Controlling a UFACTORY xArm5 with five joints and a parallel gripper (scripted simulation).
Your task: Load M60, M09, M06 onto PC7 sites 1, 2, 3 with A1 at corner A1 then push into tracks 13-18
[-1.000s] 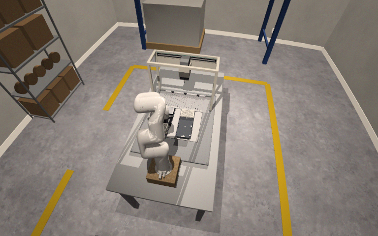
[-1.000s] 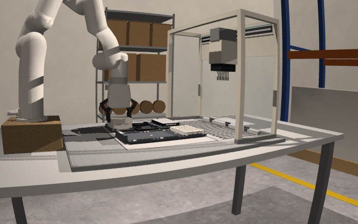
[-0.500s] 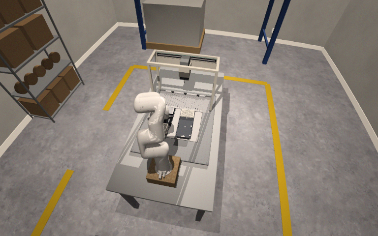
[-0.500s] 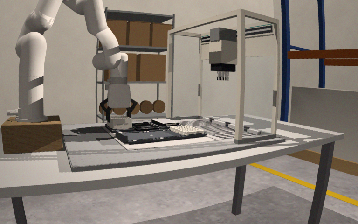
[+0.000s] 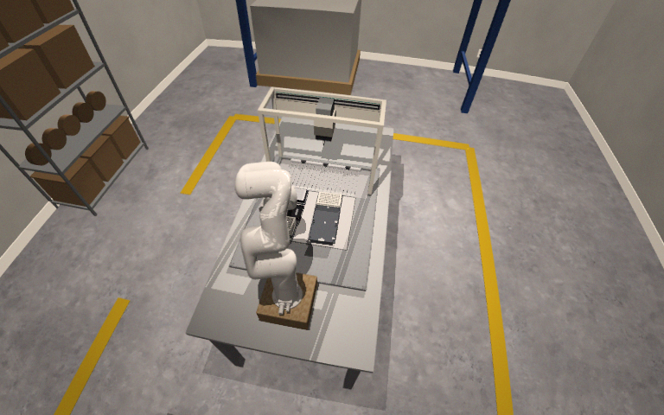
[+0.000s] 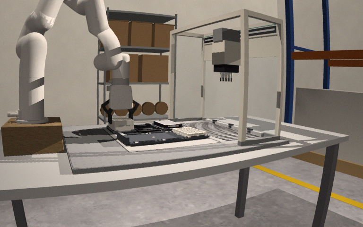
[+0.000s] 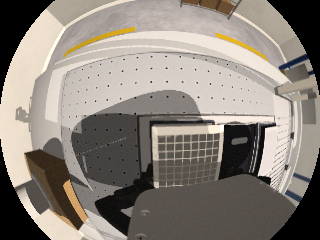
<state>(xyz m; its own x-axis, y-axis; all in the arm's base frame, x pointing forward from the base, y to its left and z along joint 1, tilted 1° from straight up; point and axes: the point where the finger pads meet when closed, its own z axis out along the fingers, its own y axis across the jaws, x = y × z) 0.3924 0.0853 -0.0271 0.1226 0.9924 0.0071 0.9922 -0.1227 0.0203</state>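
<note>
The dark nest S1 is 40 mm below my hand. Round my hand: plate nest S2: 110 mm ahead, 20 mm to the right, 40 mm below; 96-well plate M06: 200 mm ahead, 230 mm to the right, 30 mm below; carrier PC7: 90 mm ahead, 220 mm to the right, 30 mm below.
</note>
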